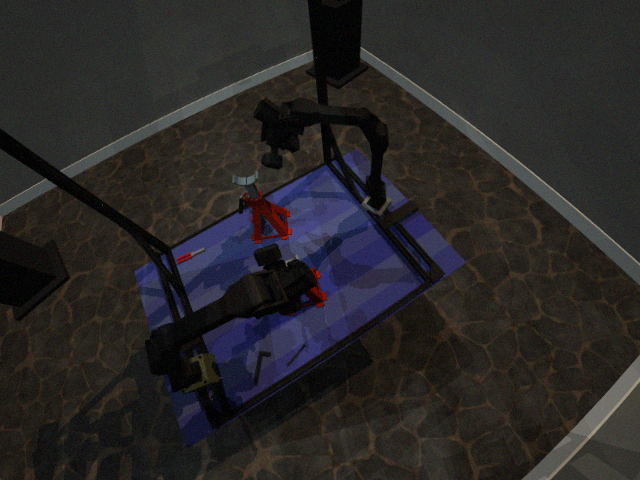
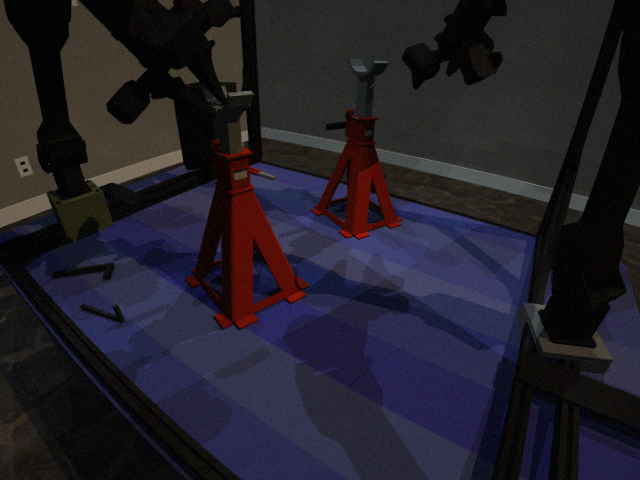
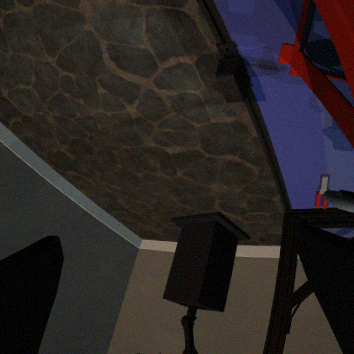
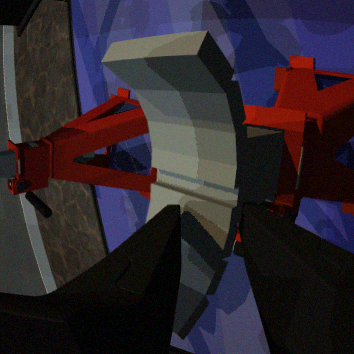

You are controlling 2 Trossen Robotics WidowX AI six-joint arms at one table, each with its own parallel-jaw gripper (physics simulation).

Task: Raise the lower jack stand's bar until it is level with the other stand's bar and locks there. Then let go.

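Frame: origin at the left arm's base, x ahead, y left, z up, level; centimetres.
Seen in the pictures: left gripper, fingertip midpoint: (image 1: 262, 152) (image 2: 431, 81) (image 3: 181, 245); right gripper, fingertip midpoint: (image 1: 283, 269) (image 2: 220, 110) (image 4: 209, 216); left arm's base, link origin: (image 1: 376, 202) (image 2: 565, 328); right arm's base, link origin: (image 1: 191, 373) (image 2: 74, 191).
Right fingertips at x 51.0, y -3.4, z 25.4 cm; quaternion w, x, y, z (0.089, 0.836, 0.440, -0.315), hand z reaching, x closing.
Offsets run from my right fingertips to a thing's top centre. Level surfaces: height alone.
Two red jack stands stand on the blue mat {dz -28.3 cm} (image 2: 413, 320). The near stand (image 2: 237, 232) (image 1: 316, 295) has its grey bar {dx -1.1, dy +0.2, dz +2.7 cm} (image 2: 230, 135) (image 4: 191, 140) partly drawn out of the red body, with the saddle on top. My right gripper (image 2: 219, 103) (image 4: 209, 216) (image 1: 297, 263) is shut on the end of that saddle. The far stand (image 2: 359, 175) (image 1: 266, 216) (image 4: 81, 140) has its bar {dx -16.2, dy -29.4, dz +5.5 cm} (image 2: 364, 98) raised, and its black handle sticks out to the left. My left gripper (image 2: 451, 59) (image 1: 276, 142) hangs open and empty, high above and beside the far stand.
A red-handled tool {dx +15.8, dy -49.5, dz -27.6 cm} (image 1: 190, 253) (image 2: 261, 172) lies at the mat's back edge. Two dark hex keys {dx +29.1, dy +6.7, dz -27.4 cm} (image 2: 85, 270) {dx +18.1, dy +13.6, dz -25.2 cm} (image 2: 103, 312) lie near the front left. Black frame posts (image 2: 248, 77) stand at the mat's corners. The left arm's base (image 2: 569, 341) stands at the right.
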